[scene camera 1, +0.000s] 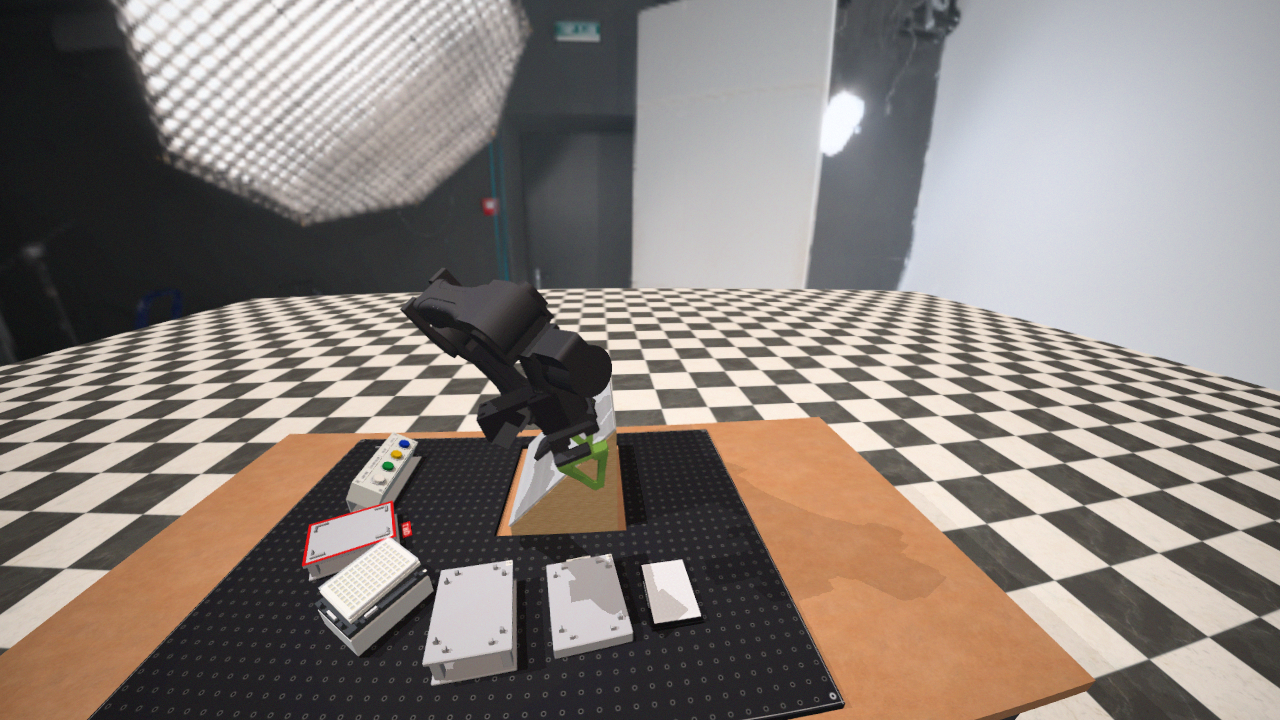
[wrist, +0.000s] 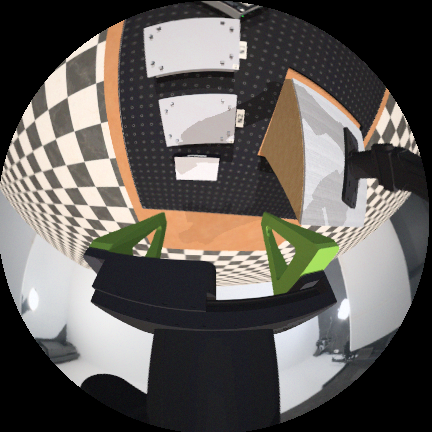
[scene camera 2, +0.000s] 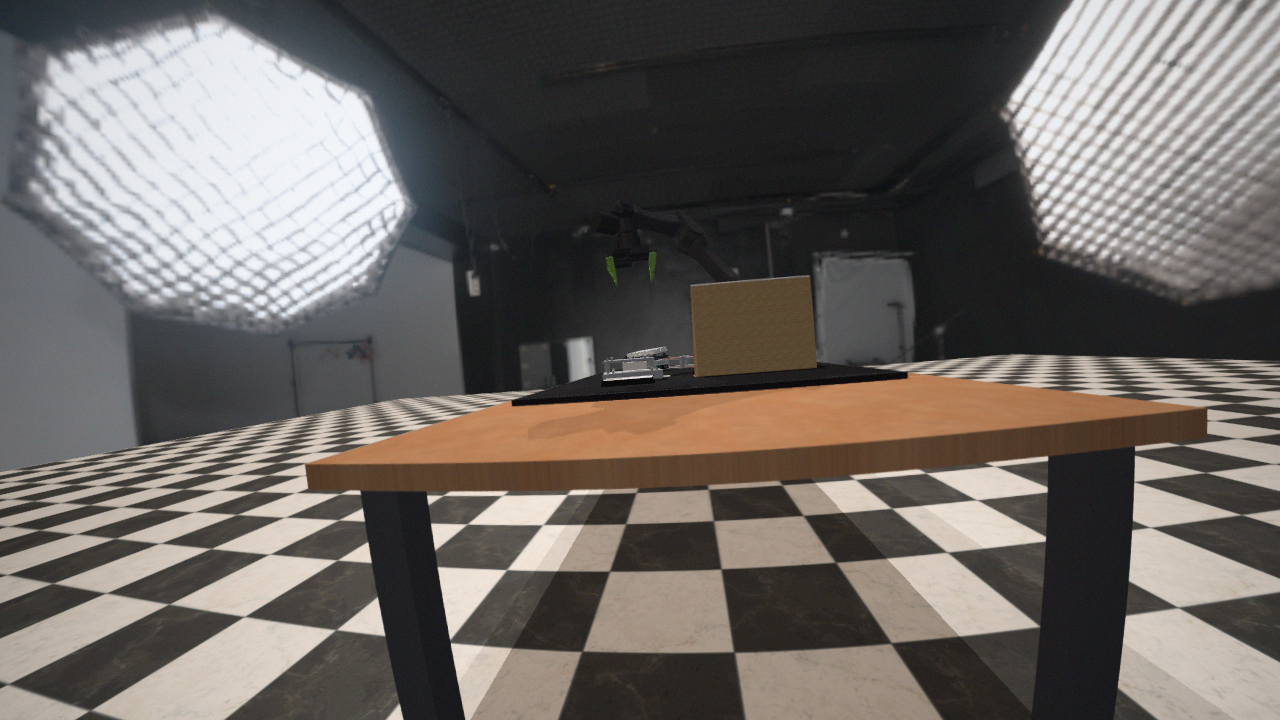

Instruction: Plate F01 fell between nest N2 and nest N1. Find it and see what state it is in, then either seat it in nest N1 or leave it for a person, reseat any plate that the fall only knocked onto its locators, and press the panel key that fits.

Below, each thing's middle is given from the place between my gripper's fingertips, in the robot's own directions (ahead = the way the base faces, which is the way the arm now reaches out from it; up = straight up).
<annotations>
Right now the N2 station [scene camera 1: 587, 609] is 2 cm ahead of my hand, 2 cm to the right of it and 25 cm below it.
</annotations>
